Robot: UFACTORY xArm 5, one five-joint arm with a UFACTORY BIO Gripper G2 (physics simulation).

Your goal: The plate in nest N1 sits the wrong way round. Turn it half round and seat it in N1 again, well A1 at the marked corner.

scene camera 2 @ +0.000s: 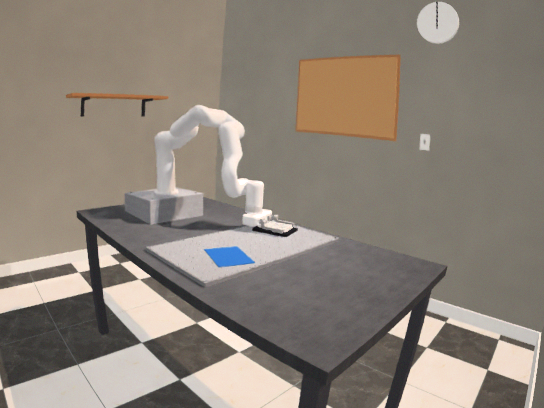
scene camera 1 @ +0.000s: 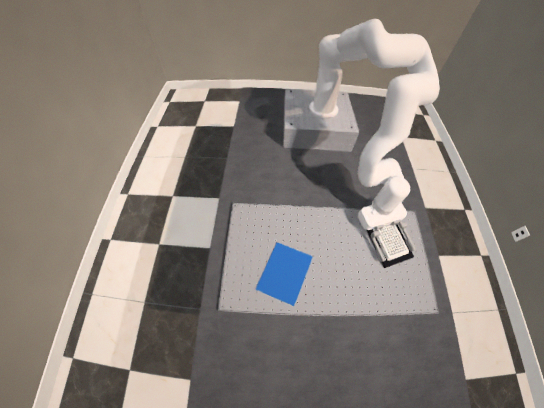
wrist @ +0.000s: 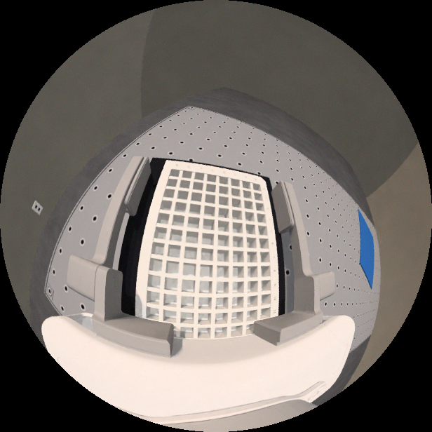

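Observation:
The white well plate (scene camera 1: 392,241) (scene camera 2: 278,227) (wrist: 212,240) lies in the black nest (scene camera 1: 399,261) (scene camera 2: 287,233) (wrist: 131,250) on the right part of the perforated board. My gripper (scene camera 1: 398,252) (scene camera 2: 286,227) (wrist: 212,195) is open, partly spread, with one finger along each long side of the plate. In the wrist view a black strip of the nest shows between the left finger and the plate, and the right finger is nearer to the plate. Small marks run along the plate's rim, too small to read. The nest's marked corner cannot be made out.
A flat blue rectangle (scene camera 1: 284,274) (scene camera 2: 229,256) (wrist: 366,247) lies on the left part of the grey perforated board (scene camera 1: 340,295) (scene camera 2: 175,255) (wrist: 170,135). The arm's grey base block (scene camera 1: 320,139) (scene camera 2: 165,207) stands at the back of the dark table (scene camera 1: 320,360) (scene camera 2: 350,300).

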